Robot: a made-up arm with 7 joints.
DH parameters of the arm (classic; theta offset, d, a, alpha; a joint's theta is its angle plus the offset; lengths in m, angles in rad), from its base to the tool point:
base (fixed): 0 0.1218 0 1.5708
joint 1: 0 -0.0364 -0.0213 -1.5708
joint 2: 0 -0.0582 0.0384 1.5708
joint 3: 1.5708 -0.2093 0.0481 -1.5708
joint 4: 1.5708 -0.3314 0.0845 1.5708
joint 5: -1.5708 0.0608 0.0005 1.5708
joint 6: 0 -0.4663 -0.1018 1.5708
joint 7: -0.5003 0 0.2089 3.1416
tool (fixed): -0.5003 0.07 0 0
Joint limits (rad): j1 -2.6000..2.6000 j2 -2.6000..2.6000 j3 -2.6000..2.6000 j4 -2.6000..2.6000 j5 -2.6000..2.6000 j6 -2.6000..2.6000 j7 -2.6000..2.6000
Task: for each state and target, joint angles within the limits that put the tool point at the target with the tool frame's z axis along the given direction. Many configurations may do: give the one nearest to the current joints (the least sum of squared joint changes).
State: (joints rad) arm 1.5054 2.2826 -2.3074 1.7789 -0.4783 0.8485 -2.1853
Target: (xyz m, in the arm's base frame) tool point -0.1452 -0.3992 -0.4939 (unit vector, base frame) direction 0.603 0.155 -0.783
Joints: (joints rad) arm 1.8932 1.8496 -2.6000 1.0469 -0.0344 0.1820 -2.0531
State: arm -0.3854 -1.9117 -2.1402 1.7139 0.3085 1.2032 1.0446
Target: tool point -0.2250 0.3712 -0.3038 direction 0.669 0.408 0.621
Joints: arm -0.7060 -1.6475 -1.4823 2.1359 -0.2515 1.3269 1.0003
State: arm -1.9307 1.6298 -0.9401 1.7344 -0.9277 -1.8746 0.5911
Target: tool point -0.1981 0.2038 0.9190 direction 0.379 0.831 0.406
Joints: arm -2.5988 1.9528 -0.9023 1.6627 -0.7575 -1.4465 0.6282
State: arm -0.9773 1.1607 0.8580 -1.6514 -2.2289 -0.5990 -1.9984
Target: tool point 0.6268 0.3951 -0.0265 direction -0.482 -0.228 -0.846
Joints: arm -1.0838 0.9333 1.1025 -1.5738 -2.5210 -0.9804 -2.4513
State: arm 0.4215 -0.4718 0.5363 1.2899 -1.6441 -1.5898 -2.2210
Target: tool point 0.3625 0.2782 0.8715 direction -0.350 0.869 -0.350
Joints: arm 0.2872 -0.9269 0.9074 1.6505 -2.4672 -1.4454 -2.6000
